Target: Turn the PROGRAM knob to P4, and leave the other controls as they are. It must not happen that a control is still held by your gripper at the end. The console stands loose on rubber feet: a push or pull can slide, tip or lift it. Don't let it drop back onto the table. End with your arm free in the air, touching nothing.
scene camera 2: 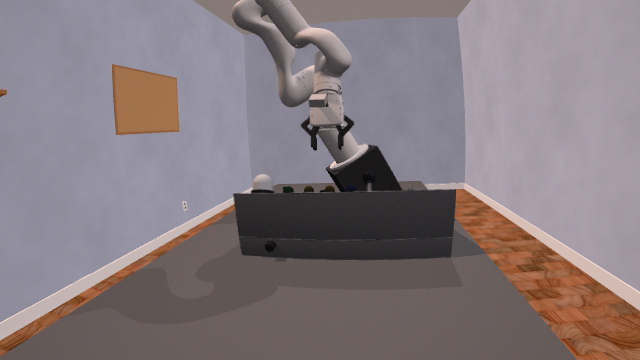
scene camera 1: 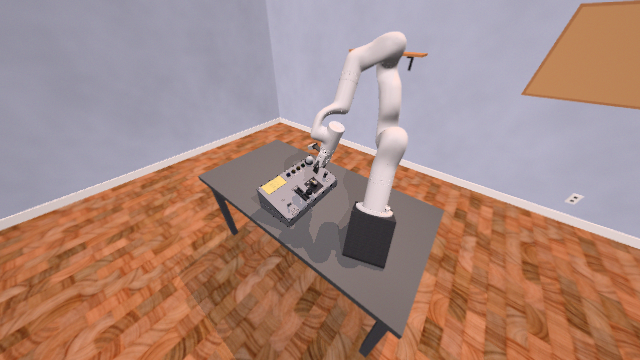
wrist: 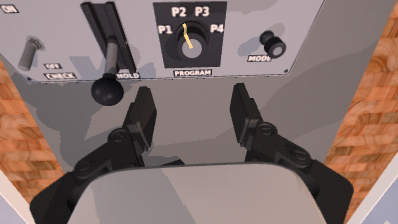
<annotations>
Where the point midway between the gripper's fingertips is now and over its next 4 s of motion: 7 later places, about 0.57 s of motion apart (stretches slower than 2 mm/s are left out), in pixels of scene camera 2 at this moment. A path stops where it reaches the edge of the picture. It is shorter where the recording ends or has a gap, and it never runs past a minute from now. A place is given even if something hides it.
My gripper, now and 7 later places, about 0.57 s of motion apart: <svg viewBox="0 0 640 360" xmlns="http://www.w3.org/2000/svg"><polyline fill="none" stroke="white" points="327,149 327,151 327,162 327,184 327,195 327,198 327,198 327,179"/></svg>
</annotations>
